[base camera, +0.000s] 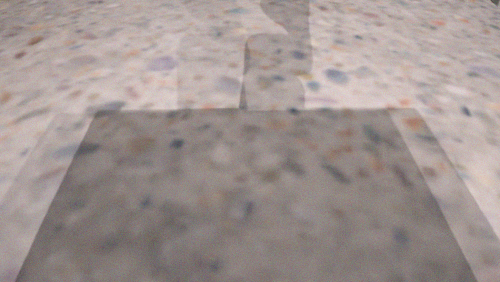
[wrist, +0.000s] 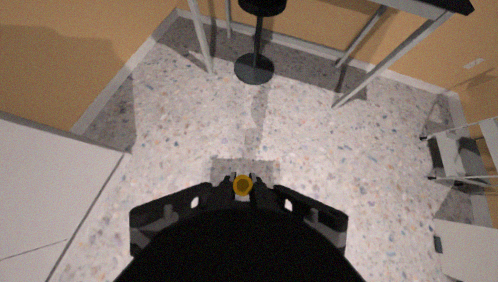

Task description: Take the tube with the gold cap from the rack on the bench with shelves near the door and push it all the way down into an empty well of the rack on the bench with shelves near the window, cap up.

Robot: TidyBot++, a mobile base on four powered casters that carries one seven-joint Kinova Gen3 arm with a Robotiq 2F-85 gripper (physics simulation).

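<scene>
The tube with the gold cap is between the fingertips in the wrist view, with its round cap facing the camera. The tube's body below the cap is mostly hidden. My gripper is shut on this tube and holds it over the speckled floor. No rack shows in either view. Neither of the two benches with shelves can be made out in these views.
A black-topped table on grey legs and a dark stool stand ahead. A wheeled cart is at the right, above a white cabinet. A large white cabinet fills the left. The base camera shows floor with shadows.
</scene>
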